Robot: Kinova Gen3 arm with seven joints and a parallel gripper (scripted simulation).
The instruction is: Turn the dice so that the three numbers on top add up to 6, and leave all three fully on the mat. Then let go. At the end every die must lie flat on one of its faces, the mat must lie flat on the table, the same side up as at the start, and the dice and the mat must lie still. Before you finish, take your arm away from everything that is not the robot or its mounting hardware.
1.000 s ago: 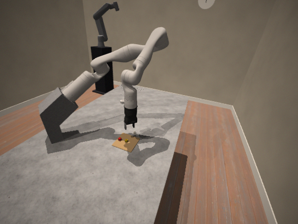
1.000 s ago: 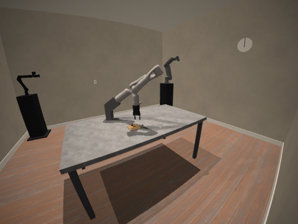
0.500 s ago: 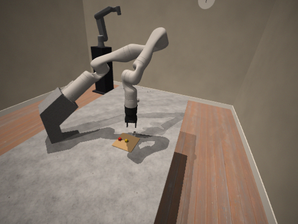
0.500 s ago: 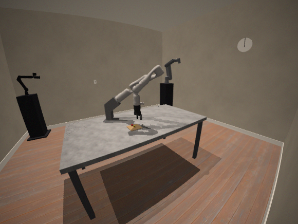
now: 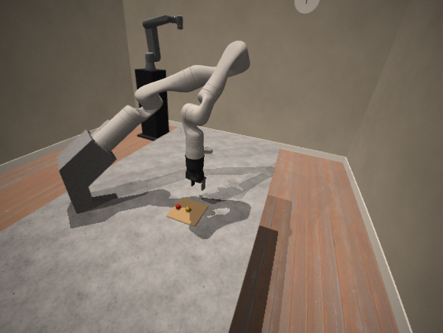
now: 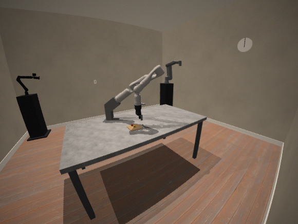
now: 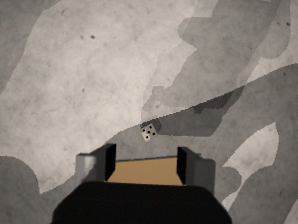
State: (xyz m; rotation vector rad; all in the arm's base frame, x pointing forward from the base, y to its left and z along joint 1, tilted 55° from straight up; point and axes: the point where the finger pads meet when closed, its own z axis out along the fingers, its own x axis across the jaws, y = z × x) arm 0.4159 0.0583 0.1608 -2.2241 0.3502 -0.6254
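The white die lies 9 cm below my hand and 2 cm to the left of it. The rest, counted from my hand: tan mat 10 cm below, 8 cm to the right; red die 9 cm to the right, 9 cm below, 5 cm behind; yellow die 9 cm to the right, 9 cm below.
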